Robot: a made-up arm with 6 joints. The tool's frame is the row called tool.
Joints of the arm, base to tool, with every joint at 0 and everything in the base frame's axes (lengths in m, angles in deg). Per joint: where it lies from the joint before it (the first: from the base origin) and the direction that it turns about. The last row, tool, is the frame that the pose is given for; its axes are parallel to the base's.
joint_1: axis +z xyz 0 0 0.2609
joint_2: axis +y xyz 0 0 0
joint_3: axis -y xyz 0 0 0.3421
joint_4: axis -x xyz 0 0 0
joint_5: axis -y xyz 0.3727 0 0
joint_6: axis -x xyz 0 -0.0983 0
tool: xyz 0 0 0
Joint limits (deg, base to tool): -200..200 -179.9..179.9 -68..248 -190..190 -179.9..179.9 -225..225
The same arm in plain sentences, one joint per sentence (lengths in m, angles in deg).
The arm has six revolute joints in a row. What follows holds with every joint at zero, and every direction is one of the base frame's.
Joint 1 sits 0.2609 m along +z from the base frame's origin and turns about +z, from -200.00 to 200.00 deg.
Joint 2 sits at the same point as joint 1 and turns about +y, from -179.90 to 179.90 deg.
Joint 3 sits 0.3421 m along +z from joint 2 and turns about -y, from -68.00 to 248.00 deg.
Joint 4 sits at the same point as joint 3 and turns about -x, from -190.00 to 190.00 deg.
Joint 5 sits 0.3727 m along +x from joint 4 and turns about -y, from -179.90 to 179.90 deg.
Joint 6 sits 0.0983 m along -y from joint 5 and turns about -x, from -225.00 to 225.00 deg.
The tool frame, which is the frame that the pose is given for, sits at the same point as joint 6; its axes are parallel to the base frame's.

